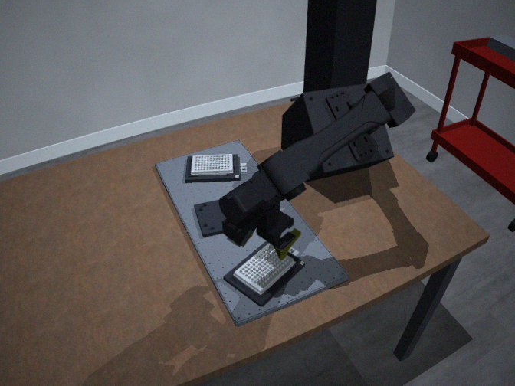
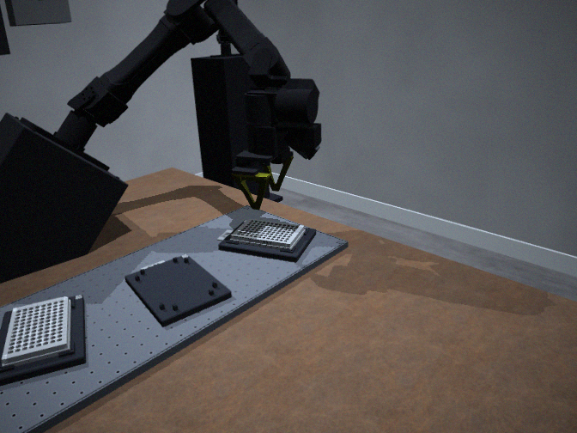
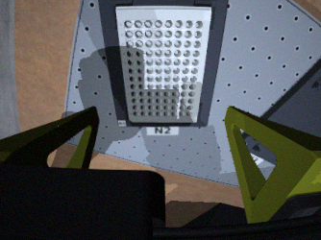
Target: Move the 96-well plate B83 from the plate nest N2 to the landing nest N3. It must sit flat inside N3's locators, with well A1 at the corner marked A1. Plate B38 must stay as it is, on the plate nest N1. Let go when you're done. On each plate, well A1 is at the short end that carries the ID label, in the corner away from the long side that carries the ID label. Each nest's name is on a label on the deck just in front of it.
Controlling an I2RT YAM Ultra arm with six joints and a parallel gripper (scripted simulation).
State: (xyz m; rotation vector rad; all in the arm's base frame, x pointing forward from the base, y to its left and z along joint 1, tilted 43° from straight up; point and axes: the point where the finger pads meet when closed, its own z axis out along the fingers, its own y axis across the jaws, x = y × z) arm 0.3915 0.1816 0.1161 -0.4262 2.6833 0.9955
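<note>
The dark nest N2 is 90 mm below my hand. From my hand the other things lie so: N2 label: 100 mm below, 90 mm behind, 40 mm to the right; then landing nest N3: 220 mm to the right, 90 mm below.
</note>
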